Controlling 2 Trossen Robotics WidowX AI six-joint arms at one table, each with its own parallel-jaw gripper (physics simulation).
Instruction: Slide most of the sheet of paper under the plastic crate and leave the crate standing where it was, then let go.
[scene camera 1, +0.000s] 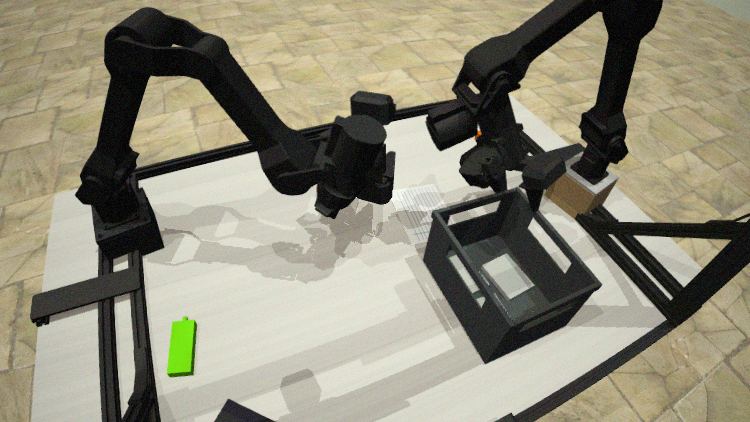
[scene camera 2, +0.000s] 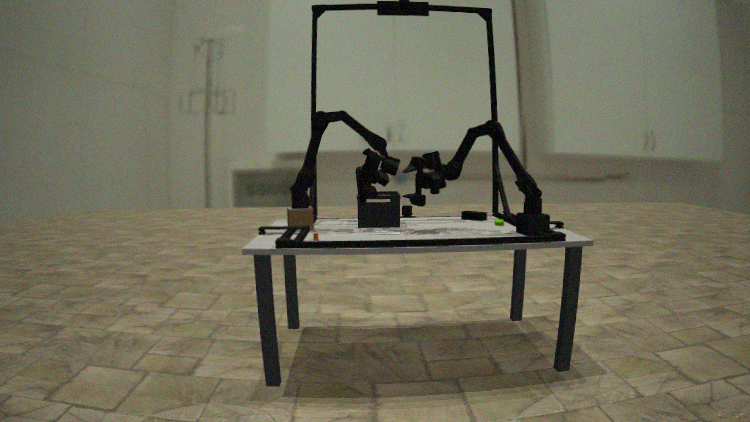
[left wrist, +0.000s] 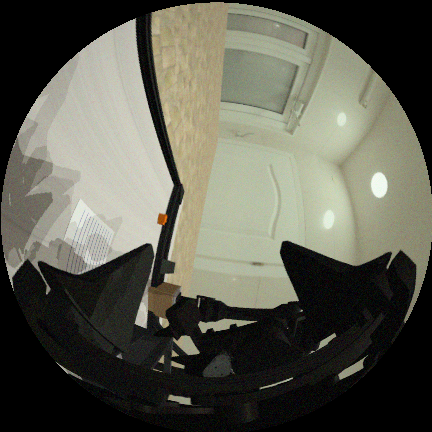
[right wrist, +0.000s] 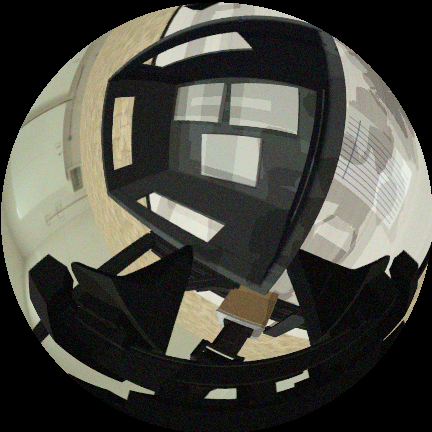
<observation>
My left gripper is open, holding nothing. Also in view: a lined sheet of paper. Further things: my right gripper.
My left gripper shows as well in scene camera 2 and in the left wrist view. My right gripper also shows in scene camera 2, in the left wrist view and in the right wrist view.
</observation>
